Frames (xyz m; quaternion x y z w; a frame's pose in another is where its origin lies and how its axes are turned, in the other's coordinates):
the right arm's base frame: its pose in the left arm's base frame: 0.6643 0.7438 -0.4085 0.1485 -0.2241 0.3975 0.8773
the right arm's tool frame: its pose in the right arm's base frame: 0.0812 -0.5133 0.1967 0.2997 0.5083 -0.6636 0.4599
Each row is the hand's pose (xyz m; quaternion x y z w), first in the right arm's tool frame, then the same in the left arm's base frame.
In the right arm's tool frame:
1: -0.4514 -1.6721 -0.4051 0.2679 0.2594 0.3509 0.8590
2: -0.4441 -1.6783 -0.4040 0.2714 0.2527 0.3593 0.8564
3: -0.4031 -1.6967 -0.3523 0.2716 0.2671 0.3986 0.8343
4: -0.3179 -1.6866 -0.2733 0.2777 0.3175 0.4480 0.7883
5: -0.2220 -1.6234 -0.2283 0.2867 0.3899 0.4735 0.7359
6: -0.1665 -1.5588 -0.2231 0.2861 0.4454 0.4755 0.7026
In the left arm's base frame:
1: -0.4886 -0.5006 -0.0951 0.6993 0.5063 -0.0401 0.5030
2: -0.4904 -0.5063 -0.1027 0.7042 0.4967 -0.0371 0.5060
3: -0.4579 -0.5582 -0.1334 0.7239 0.4839 0.0014 0.4917
4: -0.3765 -0.6118 -0.1976 0.7562 0.4800 0.0602 0.4406
5: -0.2792 -0.6044 -0.2730 0.7812 0.4946 0.1075 0.3654
6: -0.2178 -0.5656 -0.3178 0.7869 0.5164 0.1333 0.3105

